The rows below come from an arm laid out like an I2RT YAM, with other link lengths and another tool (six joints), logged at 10 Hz.
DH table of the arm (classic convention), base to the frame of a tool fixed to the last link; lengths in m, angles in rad. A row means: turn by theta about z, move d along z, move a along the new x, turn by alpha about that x. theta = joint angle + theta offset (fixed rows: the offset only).
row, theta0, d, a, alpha
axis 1, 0, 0.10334, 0.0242, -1.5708
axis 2, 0, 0, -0.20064, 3.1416
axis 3, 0.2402, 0, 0.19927, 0
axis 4, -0.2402, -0.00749, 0.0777, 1.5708
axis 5, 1.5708, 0.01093, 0, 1.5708
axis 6, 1.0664, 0.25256, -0.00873, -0.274
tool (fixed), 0, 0.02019, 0, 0
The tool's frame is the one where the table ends.
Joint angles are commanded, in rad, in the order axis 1, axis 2, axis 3, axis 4, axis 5, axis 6. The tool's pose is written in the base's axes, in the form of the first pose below.
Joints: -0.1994 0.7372 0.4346 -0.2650 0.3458 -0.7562
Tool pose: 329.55, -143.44, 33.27, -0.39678, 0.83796, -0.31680, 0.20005
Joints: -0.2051 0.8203 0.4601 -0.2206 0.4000 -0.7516
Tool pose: 329.87, -159.76, 32.77, -0.37908, 0.84620, -0.32838, 0.18001
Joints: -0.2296 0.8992 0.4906 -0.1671 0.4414 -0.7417
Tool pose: 331.38, -179.79, 37.31, -0.35232, 0.85463, -0.34210, 0.16863
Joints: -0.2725 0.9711 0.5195 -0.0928 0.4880 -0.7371
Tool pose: 331.17, -207.99, 48.70, -0.31363, 0.86137, -0.36596, 0.16045
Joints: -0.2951 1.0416 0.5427 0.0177 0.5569 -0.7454
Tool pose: 333.69, -234.99, 68.43, -0.27523, 0.85885, -0.40259, 0.15670
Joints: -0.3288 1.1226 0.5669 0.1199 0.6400 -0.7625
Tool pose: 325.99, -266.50, 82.66, -0.23175, 0.85820, -0.43737, 0.13601
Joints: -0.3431 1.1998 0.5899 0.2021 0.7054 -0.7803
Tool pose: 321.63, -286.19, 90.25, -0.20454, 0.85584, -0.46037, 0.11727
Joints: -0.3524 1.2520 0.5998 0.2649 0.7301 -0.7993
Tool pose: 322.01, -295.90, 92.83, -0.19463, 0.85288, -0.47215, 0.10858
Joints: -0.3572 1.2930 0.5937 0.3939 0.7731 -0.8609
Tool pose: 322.43, -307.71, 110.23, -0.18122, 0.83837, -0.50380, 0.10237
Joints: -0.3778 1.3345 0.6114 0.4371 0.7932 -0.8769
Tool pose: 318.33, -319.56, 114.13, -0.16643, 0.83676, -0.51346, 0.09213
